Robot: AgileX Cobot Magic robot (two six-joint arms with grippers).
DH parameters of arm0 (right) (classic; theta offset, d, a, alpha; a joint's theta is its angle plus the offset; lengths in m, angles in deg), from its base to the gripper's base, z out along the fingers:
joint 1: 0 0.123 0 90
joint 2: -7.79 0 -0.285 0
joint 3: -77.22 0 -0.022 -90
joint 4: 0 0.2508 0 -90
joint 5: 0 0 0.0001 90
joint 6: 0 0.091 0 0
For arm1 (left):
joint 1: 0 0.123 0 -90
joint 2: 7.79 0 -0.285 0
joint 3: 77.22 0 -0.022 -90
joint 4: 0 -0.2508 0 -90
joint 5: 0 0 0.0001 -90
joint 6: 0 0.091 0 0
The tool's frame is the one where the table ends.
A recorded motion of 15 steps. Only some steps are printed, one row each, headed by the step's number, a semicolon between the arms.
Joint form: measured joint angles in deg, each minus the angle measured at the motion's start. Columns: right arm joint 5, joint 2, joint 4, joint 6, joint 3, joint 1; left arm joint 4, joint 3, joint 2, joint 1, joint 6, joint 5.
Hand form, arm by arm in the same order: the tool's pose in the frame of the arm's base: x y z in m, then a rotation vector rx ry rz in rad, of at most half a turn. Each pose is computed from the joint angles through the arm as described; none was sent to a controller.
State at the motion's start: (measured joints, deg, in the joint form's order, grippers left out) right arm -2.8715 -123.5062 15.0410 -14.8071 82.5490 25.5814; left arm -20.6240 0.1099 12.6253 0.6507 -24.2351 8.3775
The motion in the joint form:
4: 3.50 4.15 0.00 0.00 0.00 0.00; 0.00 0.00 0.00 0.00 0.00 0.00
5: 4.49 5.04 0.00 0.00 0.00 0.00; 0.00 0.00 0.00 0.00 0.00 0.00
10: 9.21 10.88 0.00 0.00 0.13 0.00; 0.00 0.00 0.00 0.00 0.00 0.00
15: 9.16 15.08 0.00 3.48 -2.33 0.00; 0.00 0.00 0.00 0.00 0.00 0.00
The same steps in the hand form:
4: 0.4270 0.2047 0.1878 -0.4730 2.0958 0.2667; 0.0753 -0.0038 0.2105 -0.0208 1.5695 -0.0836
5: 0.4252 0.2043 0.1938 -0.4760 2.0967 0.2712; 0.0753 -0.0038 0.2105 -0.0208 1.5695 -0.0836
10: 0.4127 0.2005 0.2359 -0.4851 2.0712 0.2972; 0.0753 -0.0038 0.2105 -0.0208 1.5695 -0.0836
15: 0.3997 0.1942 0.2554 -0.4170 2.0579 0.3389; 0.0753 -0.0038 0.2105 -0.0208 1.5695 -0.0836

